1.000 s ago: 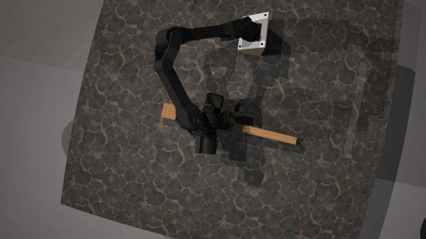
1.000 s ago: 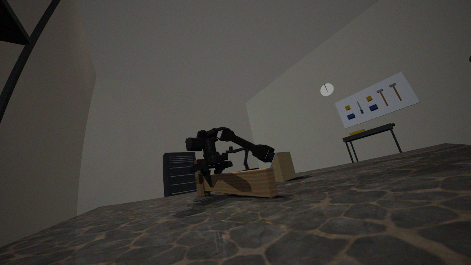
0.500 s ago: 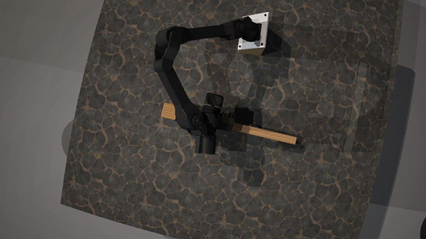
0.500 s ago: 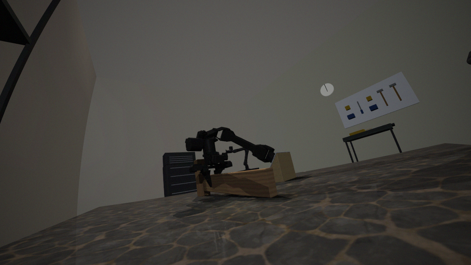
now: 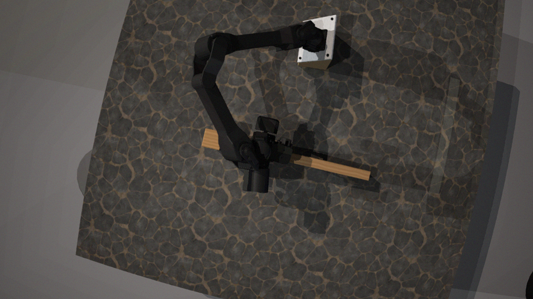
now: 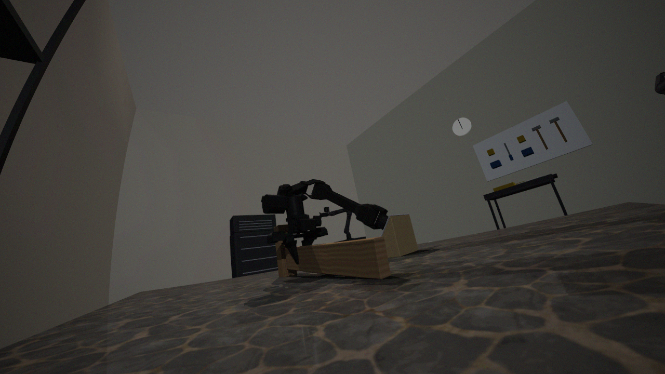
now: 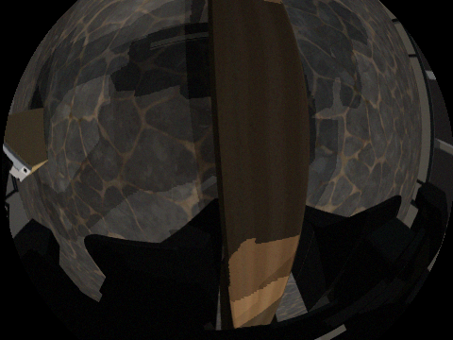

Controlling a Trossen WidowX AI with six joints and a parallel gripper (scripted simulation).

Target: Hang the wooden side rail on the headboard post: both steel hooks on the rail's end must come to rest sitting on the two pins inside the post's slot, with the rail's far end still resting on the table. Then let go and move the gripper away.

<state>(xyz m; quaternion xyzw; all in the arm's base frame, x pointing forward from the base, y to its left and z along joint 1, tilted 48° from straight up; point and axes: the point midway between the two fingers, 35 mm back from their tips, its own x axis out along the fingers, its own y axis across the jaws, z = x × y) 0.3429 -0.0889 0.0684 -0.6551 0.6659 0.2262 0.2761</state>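
Now: gripper tip 13 cm to the left of the headboard post, 4 cm below it and 1 cm past it.
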